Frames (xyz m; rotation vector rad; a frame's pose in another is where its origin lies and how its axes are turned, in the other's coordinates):
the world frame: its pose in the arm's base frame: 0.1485 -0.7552 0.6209 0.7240 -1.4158 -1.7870
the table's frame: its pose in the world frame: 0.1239 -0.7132 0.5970 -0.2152 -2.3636 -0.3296
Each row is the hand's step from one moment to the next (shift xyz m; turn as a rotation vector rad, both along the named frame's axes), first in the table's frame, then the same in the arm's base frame.
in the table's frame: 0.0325 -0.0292 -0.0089 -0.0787 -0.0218 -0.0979
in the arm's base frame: -0.0102 0.0372 -0.0225 -0.0850 -0.0813 -0.0492
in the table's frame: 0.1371 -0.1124 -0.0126 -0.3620 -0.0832 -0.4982
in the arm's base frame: -0.0192 0.1568 -0.0814 -0.4400 -0.3824 -0.2153
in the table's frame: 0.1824 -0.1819 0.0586 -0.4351 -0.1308 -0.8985
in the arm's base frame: 0.0519 0.2235 -0.1310 -0.8222 -0.4829 -0.3234
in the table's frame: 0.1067 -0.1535 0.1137 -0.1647 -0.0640 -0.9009
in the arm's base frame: 0.1131 0.1493 -0.1131 -0.8641 -0.2360 -0.2014
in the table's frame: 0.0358 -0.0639 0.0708 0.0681 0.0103 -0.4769
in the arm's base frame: 0.0713 0.0561 -0.0462 -0.4806 0.0157 -0.0308
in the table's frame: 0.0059 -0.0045 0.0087 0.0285 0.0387 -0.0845
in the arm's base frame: 0.0083 0.0076 -0.0021 -0.0905 0.0105 0.0338
